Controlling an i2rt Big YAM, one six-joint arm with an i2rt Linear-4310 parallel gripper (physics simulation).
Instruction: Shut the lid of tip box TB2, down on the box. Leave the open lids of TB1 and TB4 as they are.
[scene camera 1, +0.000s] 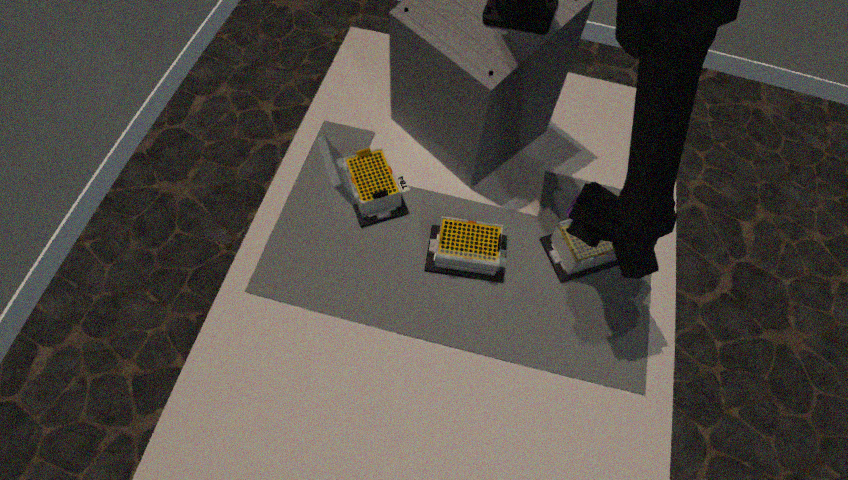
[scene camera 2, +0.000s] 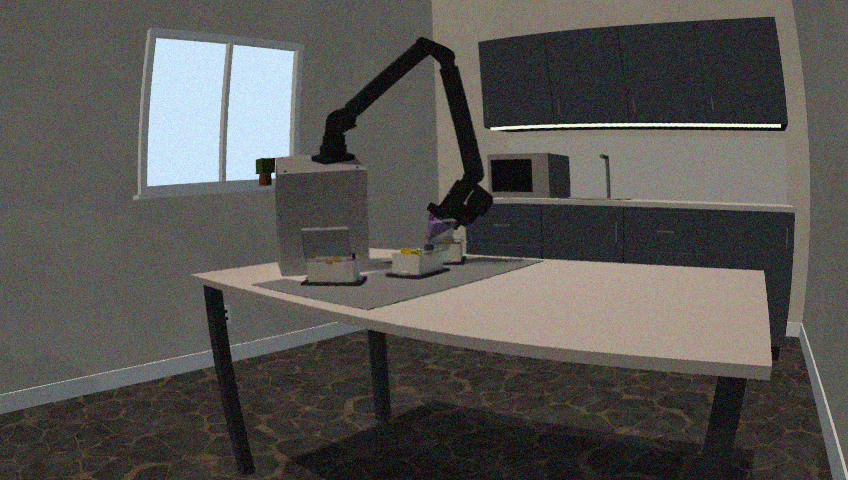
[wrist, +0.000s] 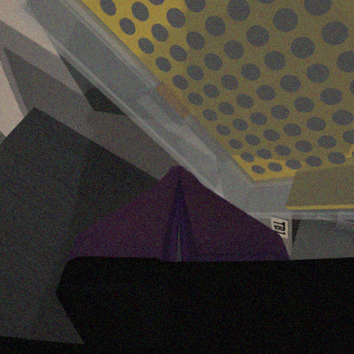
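Tip box TB2 stands at the mat's right end in scene camera 1, partly hidden by the arm. Its clear lid leans at a slant over the box; how far it is down is hard to tell. My gripper is shut and empty; its purple fingertips are at the lid's edge, and contact is unclear. In the wrist view TB2's yellow tip rack looks pale. TB1 stands in the middle; its lid is hard to make out. TB4 has its lid upright.
The boxes stand on a grey mat on the pale table. The grey pedestal with the arm's base stands behind them. In scene camera 1 the arm comes down past the pedestal's right side.
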